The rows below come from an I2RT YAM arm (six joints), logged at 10 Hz.
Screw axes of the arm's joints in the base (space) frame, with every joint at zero. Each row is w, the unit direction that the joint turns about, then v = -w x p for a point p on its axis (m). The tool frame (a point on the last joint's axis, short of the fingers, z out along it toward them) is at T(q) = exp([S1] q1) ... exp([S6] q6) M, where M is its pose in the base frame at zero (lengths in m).
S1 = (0, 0, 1, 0, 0, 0)
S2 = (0, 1, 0, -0.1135, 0, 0.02)
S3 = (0, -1, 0, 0.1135, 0, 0.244)
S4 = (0, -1, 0, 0.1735, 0, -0.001)
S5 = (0, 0, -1, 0, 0.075, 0)
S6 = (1, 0, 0, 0, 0.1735, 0)
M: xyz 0.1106 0 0.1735 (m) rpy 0 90 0 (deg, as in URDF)
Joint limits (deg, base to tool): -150..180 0..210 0..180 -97..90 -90..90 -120..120
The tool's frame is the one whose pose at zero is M.
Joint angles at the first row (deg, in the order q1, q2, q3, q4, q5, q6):
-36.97, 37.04, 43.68, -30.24, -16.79, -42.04
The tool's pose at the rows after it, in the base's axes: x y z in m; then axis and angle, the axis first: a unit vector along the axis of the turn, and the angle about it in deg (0 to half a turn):
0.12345 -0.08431 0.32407 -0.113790 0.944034 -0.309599 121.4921
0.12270 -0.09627 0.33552 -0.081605 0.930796 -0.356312 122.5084
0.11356 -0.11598 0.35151 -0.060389 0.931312 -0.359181 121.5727
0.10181 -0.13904 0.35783 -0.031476 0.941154 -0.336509 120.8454
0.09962 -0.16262 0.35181 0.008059 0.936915 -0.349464 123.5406
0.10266 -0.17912 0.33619 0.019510 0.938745 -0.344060 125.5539
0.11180 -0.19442 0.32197 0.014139 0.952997 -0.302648 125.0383
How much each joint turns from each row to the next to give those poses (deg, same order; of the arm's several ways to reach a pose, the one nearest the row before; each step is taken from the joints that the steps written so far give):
-0.78, 1.38, 1.57, 0.53, 2.28, 0.20
-3.10, 1.72, 2.01, 2.10, 2.44, -0.64
-8.98, 2.99, 4.20, -1.04, -7.56, -1.03
-9.65, 3.83, 3.21, -1.97, -9.08, -0.54
-4.01, 3.93, 0.17, 2.47, 1.00, -0.32
-1.20, 3.17, -1.77, 2.85, 0.60, -0.90
0.04, 4.62, -0.18, 1.33, -2.87, -0.02

